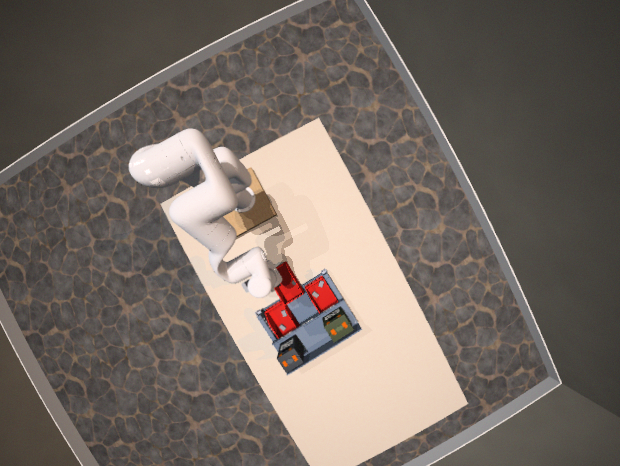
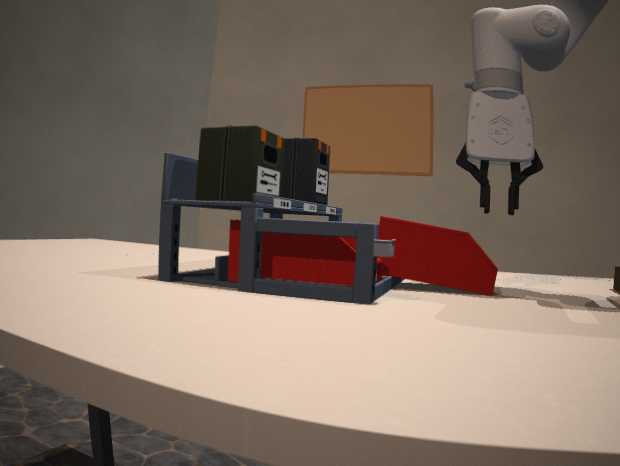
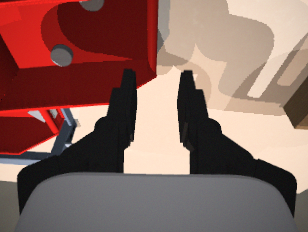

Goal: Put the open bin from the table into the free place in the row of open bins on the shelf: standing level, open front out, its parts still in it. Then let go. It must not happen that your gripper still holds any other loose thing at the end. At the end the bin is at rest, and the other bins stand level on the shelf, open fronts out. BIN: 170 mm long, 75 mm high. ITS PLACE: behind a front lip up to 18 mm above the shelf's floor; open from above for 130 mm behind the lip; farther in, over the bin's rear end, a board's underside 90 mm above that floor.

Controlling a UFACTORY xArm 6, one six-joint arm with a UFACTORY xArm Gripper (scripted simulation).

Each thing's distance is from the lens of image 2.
red open bin point(image 2: 424, 253): 67 cm
black box point(image 2: 306, 160): 84 cm
green box point(image 2: 234, 162): 62 cm
The marked spots on the black box and the green box are 24 cm apart.
